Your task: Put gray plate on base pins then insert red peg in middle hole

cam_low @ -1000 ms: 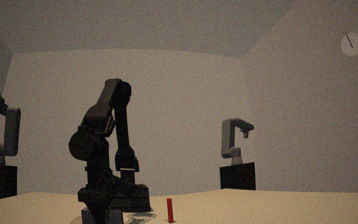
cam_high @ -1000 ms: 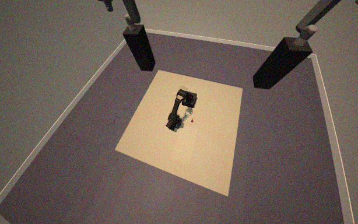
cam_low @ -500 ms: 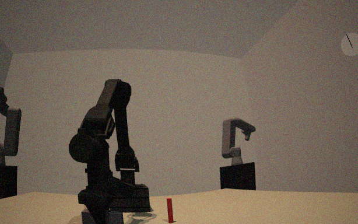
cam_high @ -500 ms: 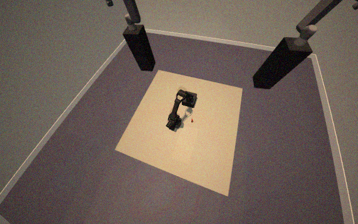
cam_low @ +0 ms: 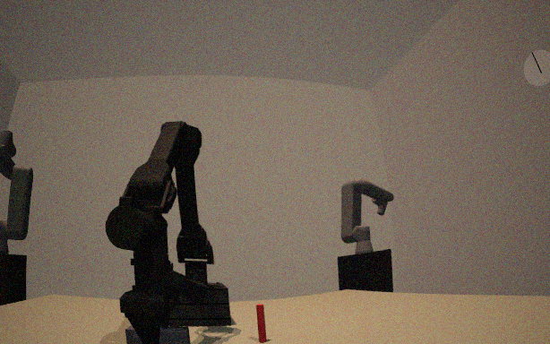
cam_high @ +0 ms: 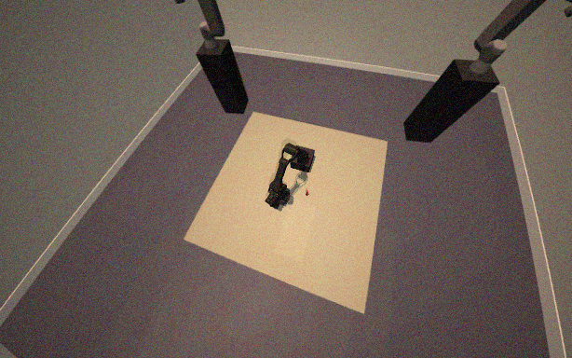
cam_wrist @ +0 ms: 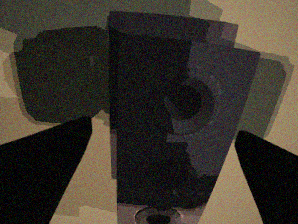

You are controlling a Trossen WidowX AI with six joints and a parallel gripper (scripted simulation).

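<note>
Now: the gray plate 2 cm above my gripper tip. Round my gripper tip: base: 1 cm below; red peg: 7 cm behind, 20 cm to the left, 2 cm above.
</note>
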